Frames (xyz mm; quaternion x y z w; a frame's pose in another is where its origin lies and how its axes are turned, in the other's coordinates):
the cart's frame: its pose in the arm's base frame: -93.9 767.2 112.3 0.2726 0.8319 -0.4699 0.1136
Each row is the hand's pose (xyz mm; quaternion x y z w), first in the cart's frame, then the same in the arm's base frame.
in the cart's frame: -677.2 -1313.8 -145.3 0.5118 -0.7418 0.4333 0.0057
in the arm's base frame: -261.1 116.5 1436.9 0.0716 -0.4381 -0.5814 0.6818
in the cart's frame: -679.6 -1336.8 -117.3 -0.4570 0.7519 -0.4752 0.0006
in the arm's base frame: -273.9 82.7 1439.6 0.0937 -0.4302 -0.5309 0.7241
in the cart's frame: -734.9 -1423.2 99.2 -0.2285 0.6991 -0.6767 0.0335
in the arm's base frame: -291.2 -154.6 1411.1 0.2513 -0.3991 -0.2880 0.8334
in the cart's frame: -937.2 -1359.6 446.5 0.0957 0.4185 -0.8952 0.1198
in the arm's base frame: -111.9 -491.7 1270.4 0.5045 -0.3462 0.1235 0.7812
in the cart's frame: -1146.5 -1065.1 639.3 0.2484 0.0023 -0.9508 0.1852
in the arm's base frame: 212.9 -606.2 1048.9 0.7111 -0.2968 0.4010 0.4953
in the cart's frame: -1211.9 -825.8 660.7 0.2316 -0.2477 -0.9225 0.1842
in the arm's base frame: 399.6 -548.9 894.3 0.8073 -0.2677 0.4515 0.2696
